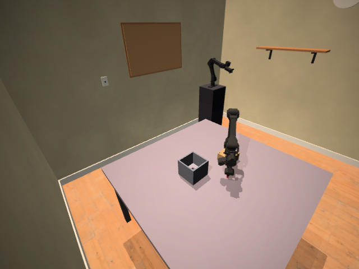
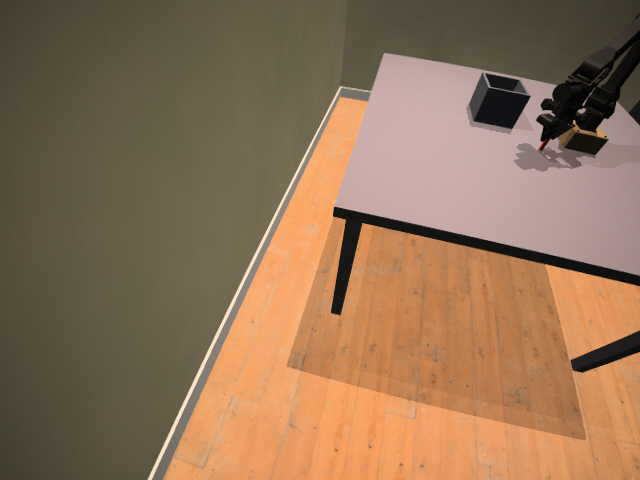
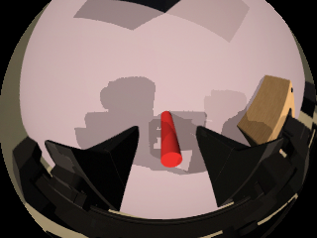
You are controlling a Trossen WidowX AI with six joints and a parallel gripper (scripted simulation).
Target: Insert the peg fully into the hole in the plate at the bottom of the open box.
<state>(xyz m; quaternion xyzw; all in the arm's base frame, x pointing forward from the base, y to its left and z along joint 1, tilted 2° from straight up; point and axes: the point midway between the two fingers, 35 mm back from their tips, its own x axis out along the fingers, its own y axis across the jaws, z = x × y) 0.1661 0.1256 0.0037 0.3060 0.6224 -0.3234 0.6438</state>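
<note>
Now: the pale plate 190 mm to the right of my hand, 170 mm ahead of it and 30 mm below it. Round my hand: red peg (40 mm below).
</note>
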